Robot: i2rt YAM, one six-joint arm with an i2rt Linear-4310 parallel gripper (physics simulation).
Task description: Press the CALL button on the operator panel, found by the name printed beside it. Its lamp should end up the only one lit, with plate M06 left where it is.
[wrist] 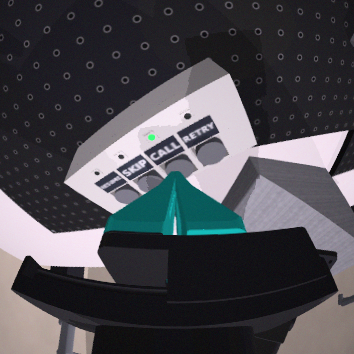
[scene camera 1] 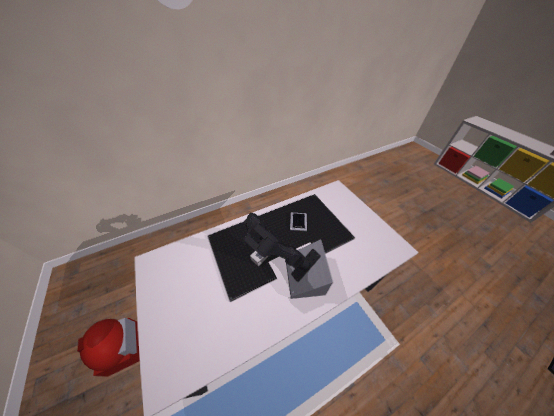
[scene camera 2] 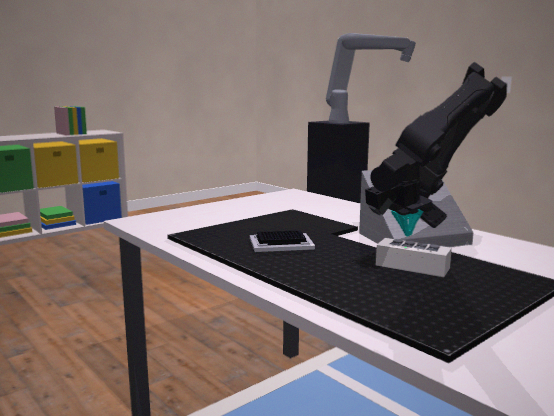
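Observation:
The white operator panel stands on the black mat. In the wrist view its labels read RESUME, SKIP, CALL and RETRY. The CALL lamp is lit green; the RESUME lamp, SKIP lamp and RETRY lamp are dark. The grey CALL button is partly hidden by the teal fingertips. My gripper is shut and empty, its tips a little above the panel. A black plate lies in a white tray; no M06 marking is legible.
The black mat lies on the white table. The grey wedge-shaped arm base stands close behind the panel. Another grey arm stands on a black pedestal beyond the table.

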